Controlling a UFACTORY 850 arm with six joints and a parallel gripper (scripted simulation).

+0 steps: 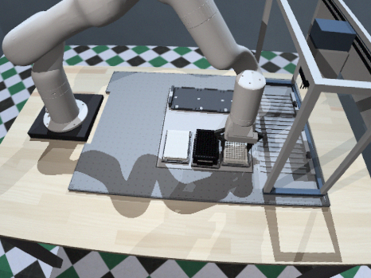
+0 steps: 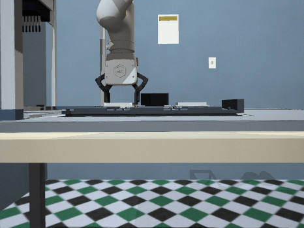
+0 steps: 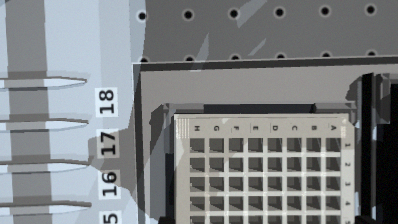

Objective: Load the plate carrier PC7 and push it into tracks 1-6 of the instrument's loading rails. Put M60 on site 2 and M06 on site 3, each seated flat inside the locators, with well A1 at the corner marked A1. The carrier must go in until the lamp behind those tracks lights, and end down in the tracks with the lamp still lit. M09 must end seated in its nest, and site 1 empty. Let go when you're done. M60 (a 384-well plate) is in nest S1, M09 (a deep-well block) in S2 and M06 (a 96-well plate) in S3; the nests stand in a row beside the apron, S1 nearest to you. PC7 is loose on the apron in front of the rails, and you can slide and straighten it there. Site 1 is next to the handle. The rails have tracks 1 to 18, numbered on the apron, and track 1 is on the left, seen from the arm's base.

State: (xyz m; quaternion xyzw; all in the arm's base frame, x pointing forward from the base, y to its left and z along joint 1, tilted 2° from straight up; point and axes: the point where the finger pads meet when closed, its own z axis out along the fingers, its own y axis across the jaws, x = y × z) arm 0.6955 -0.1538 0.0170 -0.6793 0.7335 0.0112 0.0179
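Now: the plate 10 mm below my hand. From my hand the other things lie so: carrier PC7: 260 mm to the left, 90 mm behind, 10 mm below; then nest S3: 20 mm below; then nest S1: 220 mm behind, 20 mm below, 10 mm to the left.
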